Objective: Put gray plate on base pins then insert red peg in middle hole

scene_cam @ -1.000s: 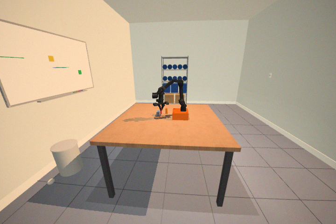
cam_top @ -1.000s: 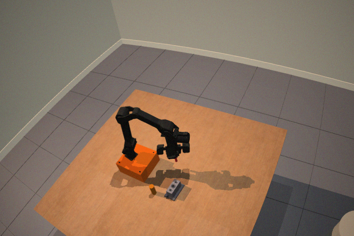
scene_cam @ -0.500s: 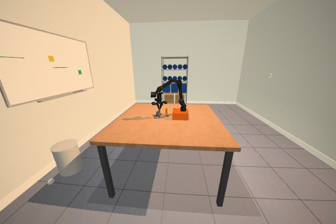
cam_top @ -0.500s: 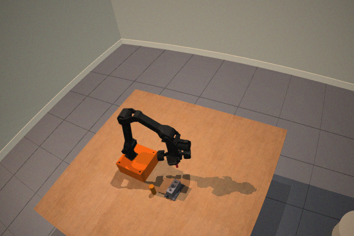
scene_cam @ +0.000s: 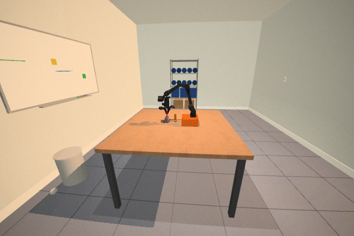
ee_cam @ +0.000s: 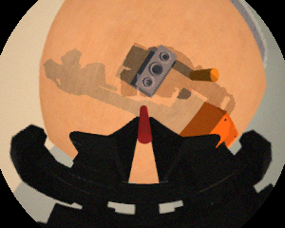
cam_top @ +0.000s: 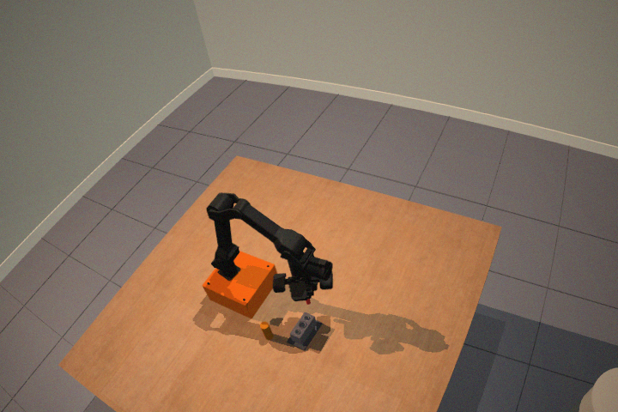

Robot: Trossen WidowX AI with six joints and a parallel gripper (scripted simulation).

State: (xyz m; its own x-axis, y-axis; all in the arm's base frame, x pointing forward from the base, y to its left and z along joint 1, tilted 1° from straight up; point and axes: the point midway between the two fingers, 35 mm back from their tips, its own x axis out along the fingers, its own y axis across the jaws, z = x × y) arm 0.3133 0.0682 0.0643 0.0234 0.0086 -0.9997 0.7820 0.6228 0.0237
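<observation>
Right now my gripper tip is 70 mm to the left of the gray plate, 70 mm above it and 30 mm short of it. Also, from my gripper tip: gray base (110 mm below, 70 mm to the right, 30 mm ahead); then orange cylinder (160 mm to the right, 80 mm below, 60 mm behind); then red peg (right at my gripper tip).
</observation>
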